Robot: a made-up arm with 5 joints.
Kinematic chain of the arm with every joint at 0, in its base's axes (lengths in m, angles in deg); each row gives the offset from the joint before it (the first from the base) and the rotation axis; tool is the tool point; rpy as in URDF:
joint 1: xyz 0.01 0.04 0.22 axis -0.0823 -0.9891 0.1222
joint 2: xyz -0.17 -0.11 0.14 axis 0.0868 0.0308 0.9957
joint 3: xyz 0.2 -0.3 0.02 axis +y
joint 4: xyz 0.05 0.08 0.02 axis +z
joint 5: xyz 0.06 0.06 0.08 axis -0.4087 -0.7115 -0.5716
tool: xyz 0.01 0 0.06 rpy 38.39 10.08 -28.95
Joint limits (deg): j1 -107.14..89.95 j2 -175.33..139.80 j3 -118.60..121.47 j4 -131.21..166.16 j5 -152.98..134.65
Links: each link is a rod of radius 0.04 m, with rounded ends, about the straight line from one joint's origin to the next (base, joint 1, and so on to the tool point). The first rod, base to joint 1, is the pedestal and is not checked.
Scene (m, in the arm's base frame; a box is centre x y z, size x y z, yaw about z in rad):
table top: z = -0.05
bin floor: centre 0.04 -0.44 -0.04 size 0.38 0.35 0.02 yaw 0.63
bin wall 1: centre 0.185 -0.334 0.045 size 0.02 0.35 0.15 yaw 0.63
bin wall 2: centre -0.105 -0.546 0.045 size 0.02 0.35 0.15 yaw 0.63
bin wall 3: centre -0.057 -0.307 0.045 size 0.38 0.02 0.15 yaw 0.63
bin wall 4: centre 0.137 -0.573 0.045 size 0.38 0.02 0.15 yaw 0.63
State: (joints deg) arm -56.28 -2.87 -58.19 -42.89 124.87
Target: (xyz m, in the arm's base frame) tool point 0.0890 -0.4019 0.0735
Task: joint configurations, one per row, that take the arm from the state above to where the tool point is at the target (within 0.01 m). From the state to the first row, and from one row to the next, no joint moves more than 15 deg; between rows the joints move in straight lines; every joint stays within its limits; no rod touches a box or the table.
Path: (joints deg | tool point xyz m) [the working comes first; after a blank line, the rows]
Joints at the target: -102.88 -21.43 20.83 -41.92 134.65
Straight joint move there: touches bin wall 1.

1: -58.66 -7.42 -44.78 -38.92 126.09 | 0.2858 -0.2976 0.3616
2: -61.03 -11.96 -31.36 -34.96 127.32 | 0.2864 -0.3152 0.3203
3: -63.41 -16.51 -17.95 -30.99 128.54 | 0.2731 -0.3350 0.2821
4: -65.79 -21.05 -4.54 -27.03 129.76 | 0.2478 -0.3550 0.2507
5: -68.16 -25.60 8.88 -23.06 130.98 | 0.2131 -0.3734 0.2289
6: -70.54 -30.14 22.29 -19.10 132.20 | 0.1726 -0.3882 0.2183
7: -72.92 -34.69 35.71 -15.13 133.43 | 0.1300 -0.3980 0.2193
8: -75.30 -39.23 49.12 -11.17 134.65 | 0.0890 -0.4019 0.2309
9: -84.49 -33.30 39.69 -21.42 134.65 | 0.0965 -0.4050 0.1782
10: -93.68 -27.37 30.26 -31.67 134.65 | 0.0966 -0.4051 0.1250
11: -102.88 -21.43 20.83 -41.92 134.65 | 0.0890 -0.4019 0.0735

